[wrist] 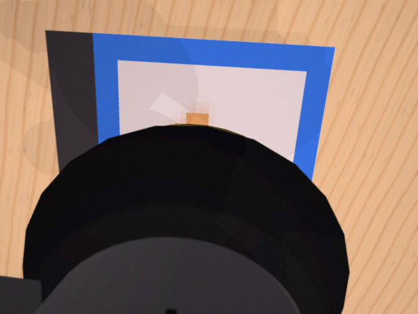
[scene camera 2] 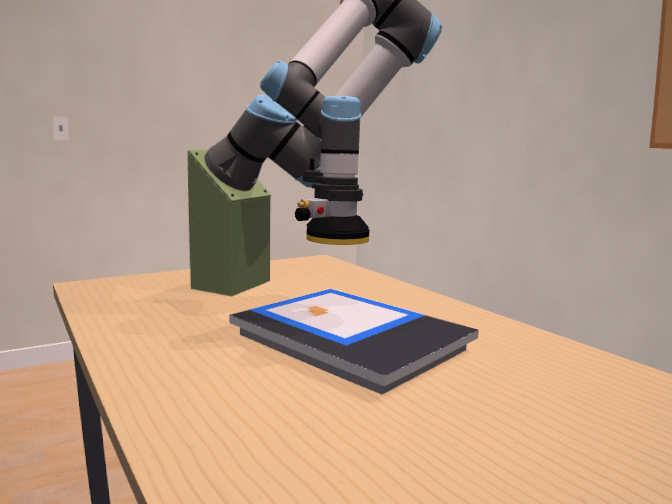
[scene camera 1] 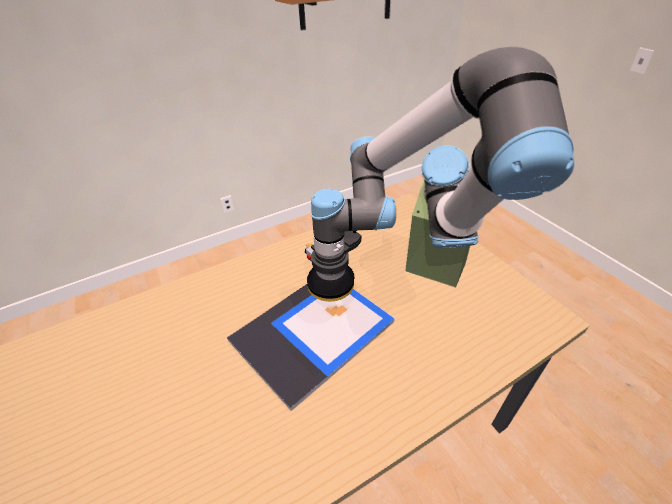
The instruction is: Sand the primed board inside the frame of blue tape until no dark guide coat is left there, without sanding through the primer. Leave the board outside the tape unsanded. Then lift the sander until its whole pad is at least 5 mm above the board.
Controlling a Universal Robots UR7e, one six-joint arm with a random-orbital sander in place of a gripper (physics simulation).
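Note:
The sander [scene camera 1: 330, 282] [scene camera 2: 337, 230] [wrist: 190, 200] hangs level, high above the board [scene camera 1: 276, 347] [scene camera 2: 412, 341] [wrist: 72, 90], with a wide gap under its yellow-edged pad in the second scene view. It has no fingers. Blue tape [scene camera 1: 301, 346] [scene camera 2: 379, 328] [wrist: 210, 52] frames a pale, whitish area [scene camera 1: 331, 341] [scene camera 2: 369, 314] [wrist: 250, 95]. No dark guide coat shows inside it; faint grey shapes there look like shadows. A small orange patch [scene camera 1: 340, 310] [scene camera 2: 318, 310] [wrist: 197, 119] shows through the pale surface. The board outside the tape is dark. The sander hides part of the board in the wrist view.
The board lies raised on a dark base on the wooden table [scene camera 1: 135, 406] [scene camera 2: 379, 444]. The arm's green pedestal [scene camera 1: 436, 254] [scene camera 2: 230, 233] stands behind the board. Walls rise beyond the table.

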